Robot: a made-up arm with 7 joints.
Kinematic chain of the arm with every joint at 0, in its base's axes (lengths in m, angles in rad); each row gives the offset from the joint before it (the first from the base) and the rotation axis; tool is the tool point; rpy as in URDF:
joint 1: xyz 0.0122 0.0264 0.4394 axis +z
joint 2: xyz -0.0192 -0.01 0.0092 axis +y
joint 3: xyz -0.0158 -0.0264 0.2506 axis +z
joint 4: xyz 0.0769 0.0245 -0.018 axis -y
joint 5: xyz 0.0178 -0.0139 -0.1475 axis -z
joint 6: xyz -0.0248 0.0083 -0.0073 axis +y
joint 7: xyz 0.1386 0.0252 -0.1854 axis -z
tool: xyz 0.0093 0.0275 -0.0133 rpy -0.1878 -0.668 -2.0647
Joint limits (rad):
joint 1: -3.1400..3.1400
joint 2: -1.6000..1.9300
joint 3: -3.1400..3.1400
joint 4: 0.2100..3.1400
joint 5: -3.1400..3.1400
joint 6: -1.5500..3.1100
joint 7: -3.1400..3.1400
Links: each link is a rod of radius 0.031 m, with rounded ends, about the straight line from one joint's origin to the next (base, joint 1, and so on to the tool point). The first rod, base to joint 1, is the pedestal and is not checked.
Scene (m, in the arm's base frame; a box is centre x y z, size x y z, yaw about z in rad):
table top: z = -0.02
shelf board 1: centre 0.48 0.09 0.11 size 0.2 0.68 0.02 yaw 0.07
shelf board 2: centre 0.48 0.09 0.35 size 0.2 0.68 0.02 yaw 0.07
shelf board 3: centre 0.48 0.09 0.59 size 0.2 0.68 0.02 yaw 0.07
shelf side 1: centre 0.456 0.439 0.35 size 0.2 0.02 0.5 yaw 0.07
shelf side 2: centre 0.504 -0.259 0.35 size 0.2 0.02 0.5 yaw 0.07
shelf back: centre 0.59 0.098 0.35 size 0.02 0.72 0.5 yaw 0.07
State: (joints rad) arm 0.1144 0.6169 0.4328 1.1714 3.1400 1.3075 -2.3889
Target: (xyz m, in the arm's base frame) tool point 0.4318 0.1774 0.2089
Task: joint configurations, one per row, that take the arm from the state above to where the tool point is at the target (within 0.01 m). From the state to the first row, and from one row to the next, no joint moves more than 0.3 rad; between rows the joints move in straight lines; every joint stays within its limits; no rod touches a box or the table.
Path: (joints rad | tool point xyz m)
1: 0.1256 0.3726 0.4652 0.9302 3.1400 1.2135 -2.3831 | 0.4054 0.2368 0.4792
2: 0.1367 0.1282 0.4976 0.6891 3.1400 1.1195 -2.3773 | 0.3395 0.2327 0.4787
3: 0.1479 -0.1161 0.5300 0.4479 3.1400 1.0256 -2.3715 | 0.2766 0.2095 0.4643
4: 0.1337 0.1191 0.4950 0.5125 3.1400 1.0161 -2.3784 | 0.2956 0.2035 0.4073
5: 0.1195 0.3543 0.4599 0.5770 3.1400 1.0067 -2.3854 | 0.3033 0.1941 0.3439
6: 0.1054 0.5895 0.4248 0.6415 3.1400 0.9972 -2.3924 | 0.2977 0.1816 0.2768
7: 0.0912 0.8248 0.3898 0.7060 3.1400 0.9878 -2.3993 | 0.2771 0.1666 0.2089
8: 0.1188 0.9686 0.3446 0.9661 3.1400 1.1103 -2.4006 | 0.3596 0.1785 0.2048
9: 0.1464 1.1124 0.2994 1.2261 3.1400 1.2328 -2.4018 | 0.4318 0.1774 0.2089

